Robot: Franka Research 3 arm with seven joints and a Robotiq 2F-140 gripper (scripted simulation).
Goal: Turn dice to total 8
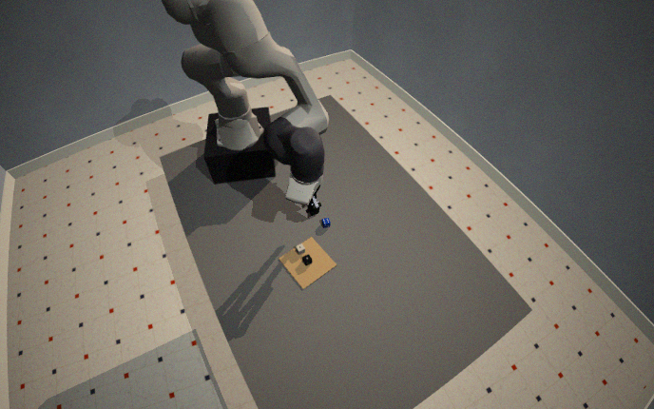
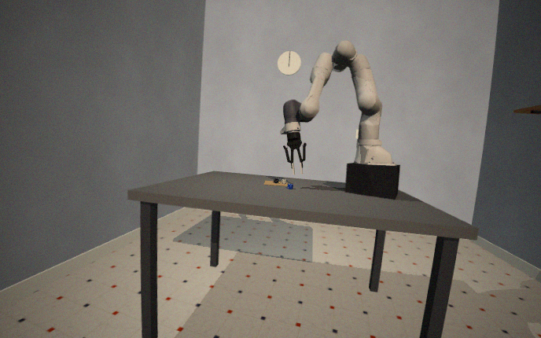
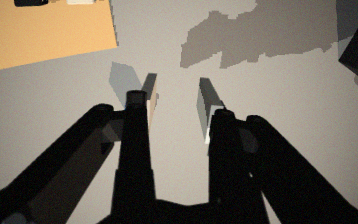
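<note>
Right now my hand is 10 cm above the blue die, 6 cm to the right of it and 2 cm short of it. Also, from my hand: black die 13 cm ahead, 9 cm below, 6 cm to the right; then white die 9 cm below, 9 cm ahead, 7 cm to the right; then tan mat 13 cm ahead, 11 cm below, 6 cm to the right.
</note>
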